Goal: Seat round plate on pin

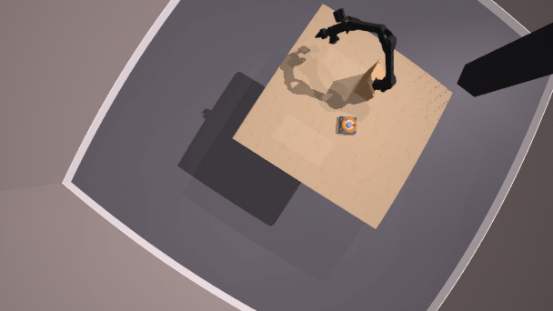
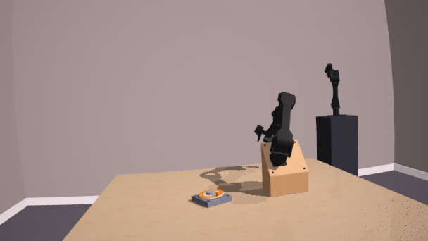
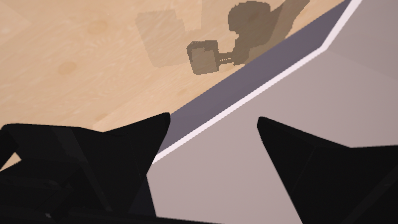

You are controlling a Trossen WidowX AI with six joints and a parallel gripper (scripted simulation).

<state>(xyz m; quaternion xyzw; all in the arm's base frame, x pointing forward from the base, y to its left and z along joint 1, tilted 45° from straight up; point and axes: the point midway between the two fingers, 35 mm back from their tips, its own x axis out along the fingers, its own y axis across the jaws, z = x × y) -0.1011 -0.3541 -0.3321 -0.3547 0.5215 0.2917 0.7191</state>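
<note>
My gripper tip is 400 mm short of the square grey base, 520 mm to the right of it and 120 mm above it.
</note>
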